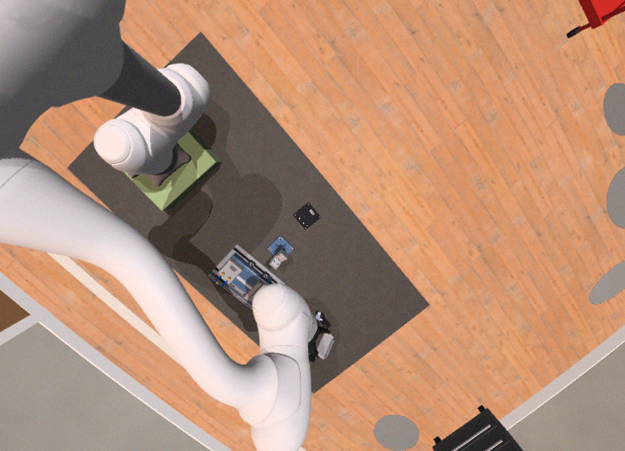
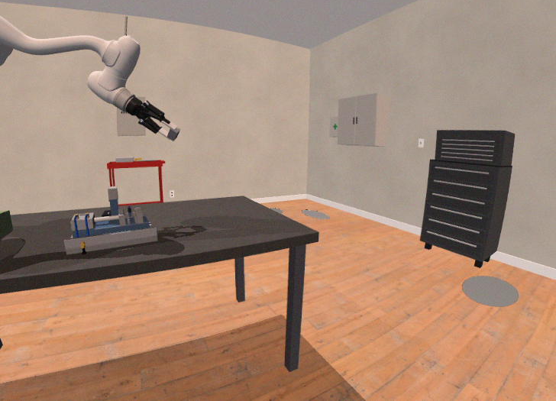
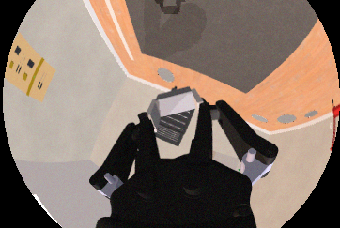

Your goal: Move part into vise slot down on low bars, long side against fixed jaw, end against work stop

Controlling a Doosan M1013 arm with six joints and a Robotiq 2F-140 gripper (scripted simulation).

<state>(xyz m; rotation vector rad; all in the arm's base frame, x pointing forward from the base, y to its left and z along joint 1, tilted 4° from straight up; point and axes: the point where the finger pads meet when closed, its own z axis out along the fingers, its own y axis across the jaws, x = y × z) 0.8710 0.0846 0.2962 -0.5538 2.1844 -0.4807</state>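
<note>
Now: the part 3 cm ahead of my hand and 1 cm below it. Also, from my hand: black infeed plate 29 cm behind, 19 cm to the left, 40 cm below.
</note>
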